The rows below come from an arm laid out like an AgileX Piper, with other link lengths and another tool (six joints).
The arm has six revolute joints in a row. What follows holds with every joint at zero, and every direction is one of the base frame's.
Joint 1 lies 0.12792 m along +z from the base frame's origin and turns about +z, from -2.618 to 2.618 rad.
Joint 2 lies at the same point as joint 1 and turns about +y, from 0 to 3.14 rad.
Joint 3 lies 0.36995 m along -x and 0.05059 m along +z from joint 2 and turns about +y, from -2.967 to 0 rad.
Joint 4 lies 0.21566 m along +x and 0.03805 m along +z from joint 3 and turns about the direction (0.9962, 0, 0.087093), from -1.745 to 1.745 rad.
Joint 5 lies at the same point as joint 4 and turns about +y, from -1.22 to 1.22 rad.
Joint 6 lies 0.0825 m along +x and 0.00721 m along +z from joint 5 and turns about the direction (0.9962, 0, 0.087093), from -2.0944 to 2.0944 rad.
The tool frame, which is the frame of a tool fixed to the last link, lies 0.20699 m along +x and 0.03 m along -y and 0.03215 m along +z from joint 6; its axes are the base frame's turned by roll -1.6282, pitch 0.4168 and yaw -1.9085 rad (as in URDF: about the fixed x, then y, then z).
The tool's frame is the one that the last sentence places.
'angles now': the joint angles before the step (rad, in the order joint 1, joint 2, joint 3, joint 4, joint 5, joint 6). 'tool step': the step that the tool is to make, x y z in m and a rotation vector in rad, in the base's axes. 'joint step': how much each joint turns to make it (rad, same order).
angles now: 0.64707, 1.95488, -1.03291, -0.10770, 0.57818, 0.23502
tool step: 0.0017, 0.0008, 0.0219, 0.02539, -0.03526, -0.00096
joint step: -0.00013, -0.05623, 0.00007, 0.00003, 0.01279, -0.00015
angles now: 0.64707, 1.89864, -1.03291, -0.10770, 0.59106, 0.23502
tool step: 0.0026, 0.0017, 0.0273, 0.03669, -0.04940, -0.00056
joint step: -0.00008, -0.06848, -0.00027, 0.00008, 0.00725, -0.00015
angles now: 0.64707, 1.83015, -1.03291, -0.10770, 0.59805, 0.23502
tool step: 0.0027, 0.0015, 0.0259, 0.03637, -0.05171, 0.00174
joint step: -0.00001, -0.06315, 0.00000, -0.00276, -0.00003, -0.00001
